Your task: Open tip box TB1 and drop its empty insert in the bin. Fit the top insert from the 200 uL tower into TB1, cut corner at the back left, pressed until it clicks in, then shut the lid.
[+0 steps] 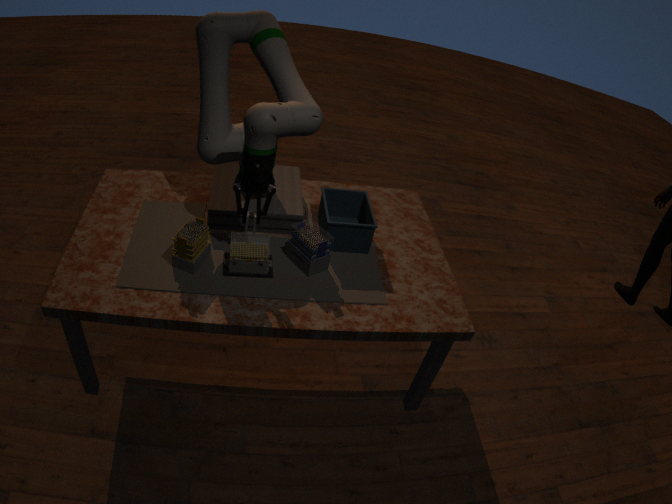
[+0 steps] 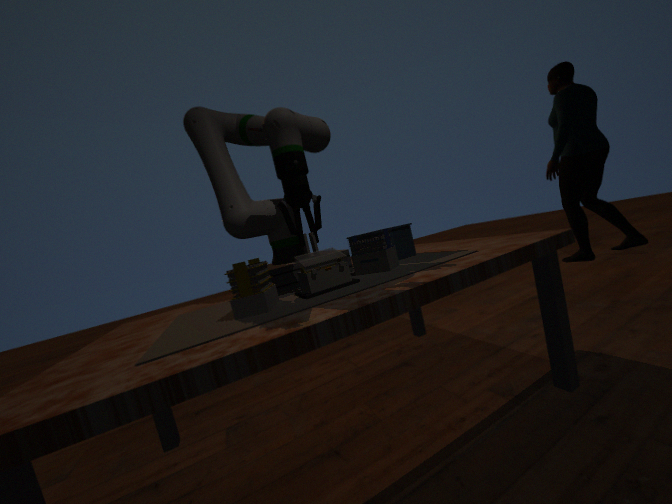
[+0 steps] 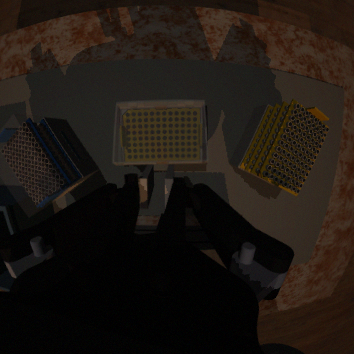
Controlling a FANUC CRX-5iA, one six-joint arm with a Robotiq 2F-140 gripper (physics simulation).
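Tip box TB1 (image 1: pixel 248 265) (image 2: pixel 327 279) (image 3: pixel 160 167) stands mid-mat with a yellow, empty-holed insert (image 1: pixel 249 251) (image 3: pixel 161 134) inside. Its clear lid (image 1: pixel 250 237) (image 2: pixel 321 257) (image 3: pixel 118 134) looks tipped slightly up at the robot side. My gripper (image 1: pixel 250 226) (image 2: pixel 311 244) (image 3: pixel 160 174) points down at that edge, fingers close together around the lid's small middle tab. It looks shut on this tab; dim light partly hides the contact. A yellow insert tower (image 1: pixel 189 244) (image 2: pixel 251 284) (image 3: pixel 287 145) and a blue one (image 1: pixel 310 246) (image 3: pixel 42 162) flank the box.
The blue-grey bin (image 1: pixel 350 235) (image 2: pixel 403 241) stands behind and beside the blue tower. A grey mat (image 1: pixel 146 271) (image 3: pixel 295 215) lies under the box and towers. The robot's base plate (image 1: pixel 284 195) is behind them. A person (image 2: pixel 578 124) stands beyond the table (image 1: pixel 412 271).
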